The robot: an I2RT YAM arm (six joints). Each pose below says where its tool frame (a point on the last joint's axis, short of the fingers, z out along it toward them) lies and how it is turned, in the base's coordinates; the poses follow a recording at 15 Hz.
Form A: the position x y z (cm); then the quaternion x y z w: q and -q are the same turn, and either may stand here.
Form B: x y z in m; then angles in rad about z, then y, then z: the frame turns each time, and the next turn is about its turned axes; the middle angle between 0 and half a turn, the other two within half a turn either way. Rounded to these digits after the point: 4 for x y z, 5 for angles.
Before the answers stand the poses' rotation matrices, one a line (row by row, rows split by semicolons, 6 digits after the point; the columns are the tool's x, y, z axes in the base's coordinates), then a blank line. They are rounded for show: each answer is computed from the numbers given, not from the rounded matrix.
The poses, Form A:
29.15 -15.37 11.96 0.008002 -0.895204 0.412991 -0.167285
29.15 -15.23 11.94 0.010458 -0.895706 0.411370 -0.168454
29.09 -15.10 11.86 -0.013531 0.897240 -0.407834 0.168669
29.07 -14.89 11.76 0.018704 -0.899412 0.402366 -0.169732
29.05 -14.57 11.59 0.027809 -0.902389 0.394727 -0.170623
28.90 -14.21 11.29 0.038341 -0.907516 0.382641 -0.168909
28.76 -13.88 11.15 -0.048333 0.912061 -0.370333 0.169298
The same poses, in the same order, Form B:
-0.943903 0.123848 0.306118; -0.152501 0.658749 -0.736745; -0.292899 -0.742100 -0.602908
-0.943028 0.119859 0.310375; -0.157328 0.661331 -0.733409; -0.293166 -0.740456 -0.604796
-0.942735 0.113297 0.313710; -0.161859 0.666977 -0.727285; -0.291636 -0.736414 -0.610445
-0.941682 0.102944 0.320370; -0.170234 0.675503 -0.717437; -0.290267 -0.730136 -0.618585
-0.940229 0.084510 0.329890; -0.184888 0.686835 -0.702904; -0.285982 -0.721884 -0.630157
-0.939999 0.059673 0.335917; -0.198853 0.704232 -0.681554; -0.277234 -0.707458 -0.650111
-0.938004 0.037228 0.344619; -0.213559 0.721035 -0.659167; -0.273022 -0.691898 -0.668383

0.2915 -0.1537 0.1196 -1.17700 2.21794 -1.19488
0.2915 -0.1523 0.1194 -1.17046 2.22031 -1.19381
0.2909 -0.1510 0.1186 -1.16356 2.22742 -1.19372
0.2907 -0.1489 0.1176 -1.15082 2.23774 -1.19240
0.2905 -0.1457 0.1159 -1.13199 2.25255 -1.19360
0.2890 -0.1421 0.1129 -1.11287 2.27853 -1.19732
0.2876 -0.1388 0.1115 -1.08907 2.30283 -1.19496

